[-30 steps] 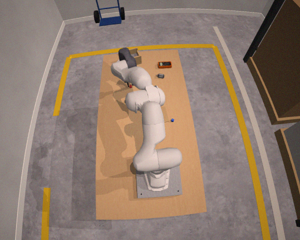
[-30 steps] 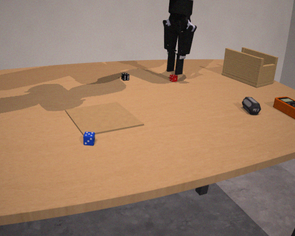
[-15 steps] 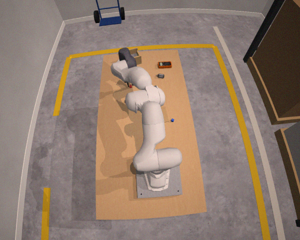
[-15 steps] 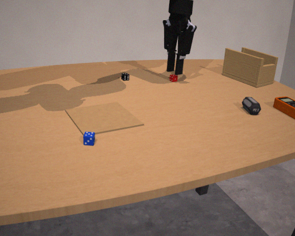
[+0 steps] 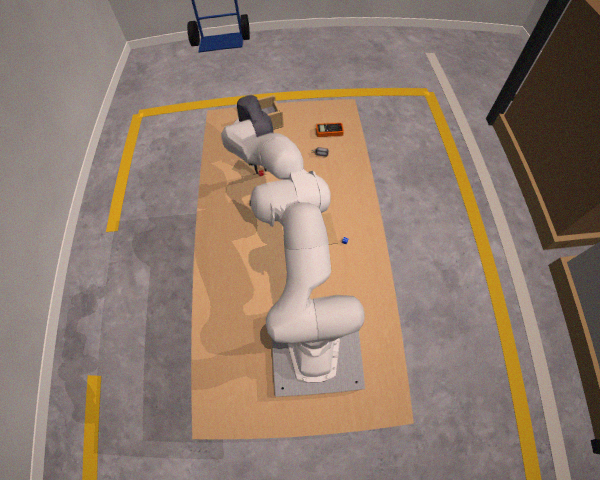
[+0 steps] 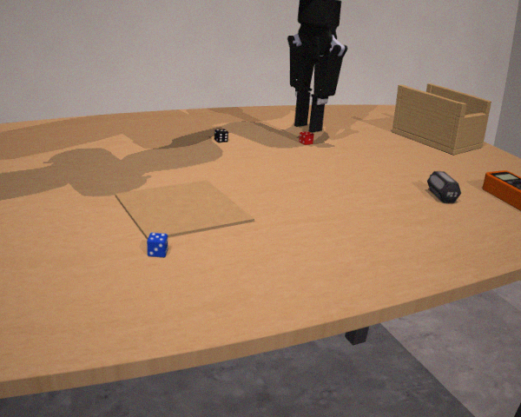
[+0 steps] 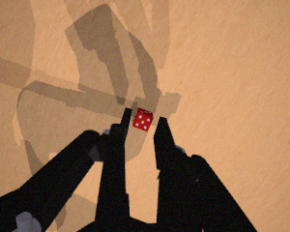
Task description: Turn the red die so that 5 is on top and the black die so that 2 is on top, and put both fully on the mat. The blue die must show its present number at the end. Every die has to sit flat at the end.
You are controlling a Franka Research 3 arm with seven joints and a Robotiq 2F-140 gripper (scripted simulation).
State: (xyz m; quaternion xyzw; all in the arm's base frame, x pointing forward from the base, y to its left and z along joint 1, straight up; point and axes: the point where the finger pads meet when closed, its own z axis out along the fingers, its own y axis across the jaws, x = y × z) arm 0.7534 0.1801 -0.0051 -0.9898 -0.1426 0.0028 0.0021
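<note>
My gripper is now 5 cm above the red die. The rest, counted from my hand: dark grey device: 10 cm ahead, 27 cm to the right, 4 cm below; black die: 16 cm behind, 4 cm to the left, 5 cm below; wooden box: 33 cm ahead, 1 cm to the right, 1 cm below.
</note>
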